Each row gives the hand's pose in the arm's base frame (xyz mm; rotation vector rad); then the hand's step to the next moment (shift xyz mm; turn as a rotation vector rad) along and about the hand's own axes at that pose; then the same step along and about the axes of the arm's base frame.
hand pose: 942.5 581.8 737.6 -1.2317 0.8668 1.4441
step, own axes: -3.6 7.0 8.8 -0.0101 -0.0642 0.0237
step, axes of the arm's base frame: -9.1 5.8 4.9 0.0560 0.0351 0.0205
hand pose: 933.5 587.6 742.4 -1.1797 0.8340 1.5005
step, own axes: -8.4 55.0 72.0 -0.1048 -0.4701 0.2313
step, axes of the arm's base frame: -71.7 50.2 24.9 0.3954 0.3013 0.1958
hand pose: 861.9 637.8 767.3 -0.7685 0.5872 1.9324
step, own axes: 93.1 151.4 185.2 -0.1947 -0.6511 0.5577
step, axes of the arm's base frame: -218.6 113.1 72.9 0.5016 0.5478 0.4703
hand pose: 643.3 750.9 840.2 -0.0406 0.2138 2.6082
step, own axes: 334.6 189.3 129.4 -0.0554 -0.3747 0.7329
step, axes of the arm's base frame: -382.8 25.3 131.7 0.2446 0.4092 0.6733
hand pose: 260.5 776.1 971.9 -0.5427 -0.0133 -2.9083
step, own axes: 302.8 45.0 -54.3 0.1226 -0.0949 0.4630
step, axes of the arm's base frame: -288.8 -100.2 56.8 0.0357 0.0911 0.4784
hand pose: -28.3 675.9 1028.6 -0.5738 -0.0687 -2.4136
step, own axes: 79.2 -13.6 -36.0 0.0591 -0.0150 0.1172
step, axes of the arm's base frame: -77.1 -42.4 2.0 -0.0050 -0.0005 0.1320
